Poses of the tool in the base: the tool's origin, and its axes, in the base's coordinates. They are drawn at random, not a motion.
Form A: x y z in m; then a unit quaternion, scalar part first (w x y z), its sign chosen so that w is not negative.
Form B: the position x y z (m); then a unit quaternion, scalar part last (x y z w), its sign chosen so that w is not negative. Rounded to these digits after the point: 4 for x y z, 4 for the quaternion.
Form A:
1: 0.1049 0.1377 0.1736 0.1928 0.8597 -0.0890 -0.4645
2: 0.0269 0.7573 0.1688 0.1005 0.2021 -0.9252 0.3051
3: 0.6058 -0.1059 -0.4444 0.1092 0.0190 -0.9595 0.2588
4: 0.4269 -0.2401 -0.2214 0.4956 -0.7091 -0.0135 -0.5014
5: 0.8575 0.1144 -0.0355 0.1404 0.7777 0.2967 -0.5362
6: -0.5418 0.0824 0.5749 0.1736 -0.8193 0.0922 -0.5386
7: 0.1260 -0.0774 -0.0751 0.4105 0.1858 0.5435 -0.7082
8: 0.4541 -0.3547 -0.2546 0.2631 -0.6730 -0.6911 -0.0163
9: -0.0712 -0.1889 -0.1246 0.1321 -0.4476 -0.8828 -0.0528
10: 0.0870 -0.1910 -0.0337 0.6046 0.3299 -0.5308 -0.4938
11: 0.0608 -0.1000 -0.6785 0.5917 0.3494 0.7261 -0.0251
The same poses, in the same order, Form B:
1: 0.1049 0.1377 0.1736 0.8597 -0.0890 -0.4645 0.1928
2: 0.0269 0.7573 0.1688 0.2021 -0.9252 0.3051 0.1005
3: 0.6058 -0.1059 -0.4444 0.0190 -0.9595 0.2588 0.1092
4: 0.4269 -0.2401 -0.2214 -0.7091 -0.0135 -0.5014 0.4956
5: 0.8575 0.1144 -0.0355 0.7777 0.2967 -0.5362 0.1404
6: -0.5418 0.0824 0.5749 -0.8193 0.0922 -0.5386 0.1736
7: 0.1260 -0.0774 -0.0751 0.1858 0.5435 -0.7082 0.4105
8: 0.4541 -0.3547 -0.2546 -0.6730 -0.6911 -0.0163 0.2631
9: -0.0712 -0.1889 -0.1246 -0.4476 -0.8828 -0.0528 0.1321
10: 0.0870 -0.1910 -0.0337 0.3299 -0.5308 -0.4938 0.6046
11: 0.0608 -0.1000 -0.6785 0.3494 0.7261 -0.0251 0.5917
